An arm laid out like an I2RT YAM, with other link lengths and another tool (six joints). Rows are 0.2 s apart.
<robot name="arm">
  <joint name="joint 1" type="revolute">
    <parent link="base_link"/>
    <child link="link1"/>
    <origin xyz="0 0 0.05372" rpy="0 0 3.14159"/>
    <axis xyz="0 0 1"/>
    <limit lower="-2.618" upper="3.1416"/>
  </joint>
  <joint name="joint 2" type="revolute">
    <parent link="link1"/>
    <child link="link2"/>
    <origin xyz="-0.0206 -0.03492 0.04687" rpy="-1.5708 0 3.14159"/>
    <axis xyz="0 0 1"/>
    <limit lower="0" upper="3.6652"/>
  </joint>
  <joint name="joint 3" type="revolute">
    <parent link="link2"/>
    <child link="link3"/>
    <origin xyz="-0.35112 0 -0.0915" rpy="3.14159 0 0"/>
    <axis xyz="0 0 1"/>
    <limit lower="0" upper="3.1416"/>
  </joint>
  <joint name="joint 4" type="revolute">
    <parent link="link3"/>
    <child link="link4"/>
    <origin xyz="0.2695 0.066 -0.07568"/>
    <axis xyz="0 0 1"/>
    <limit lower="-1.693" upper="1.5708"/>
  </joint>
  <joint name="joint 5" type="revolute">
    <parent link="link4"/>
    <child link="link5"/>
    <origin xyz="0.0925 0.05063 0.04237" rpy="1.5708 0 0"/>
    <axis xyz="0 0 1"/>
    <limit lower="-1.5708" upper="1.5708"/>
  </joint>
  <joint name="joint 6" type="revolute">
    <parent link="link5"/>
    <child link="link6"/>
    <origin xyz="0.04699 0 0.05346" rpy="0 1.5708 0"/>
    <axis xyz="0 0 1"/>
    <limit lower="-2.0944" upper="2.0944"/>
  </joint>
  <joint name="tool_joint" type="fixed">
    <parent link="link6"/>
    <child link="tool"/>
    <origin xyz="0.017 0.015 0.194" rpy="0 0.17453 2.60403"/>
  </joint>
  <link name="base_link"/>
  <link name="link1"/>
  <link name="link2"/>
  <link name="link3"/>
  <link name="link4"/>
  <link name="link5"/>
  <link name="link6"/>
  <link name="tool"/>
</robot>
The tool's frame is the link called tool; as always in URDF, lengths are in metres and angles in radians.
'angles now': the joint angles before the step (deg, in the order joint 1, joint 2, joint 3, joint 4, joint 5, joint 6). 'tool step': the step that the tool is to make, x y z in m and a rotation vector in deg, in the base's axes. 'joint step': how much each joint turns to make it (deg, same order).
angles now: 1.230 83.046 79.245 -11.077 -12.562 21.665
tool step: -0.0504 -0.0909 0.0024 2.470 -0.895 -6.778
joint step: -12.561 -7.142 -6.272 0.091 -6.231 1.061
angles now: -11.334 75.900 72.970 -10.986 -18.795 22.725
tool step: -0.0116 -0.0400 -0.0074 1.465 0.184 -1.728
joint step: -6.938 -0.107 -1.341 0.701 -5.386 0.056
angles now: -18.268 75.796 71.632 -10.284 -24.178 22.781
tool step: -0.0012 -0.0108 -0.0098 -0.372 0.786 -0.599
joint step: -1.490 0.379 -0.780 0.164 -0.704 -0.898
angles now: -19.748 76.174 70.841 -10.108 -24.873 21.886
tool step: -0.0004 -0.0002 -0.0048 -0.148 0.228 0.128
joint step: -0.120 -0.044 -0.739 0.403 -0.180 -0.303
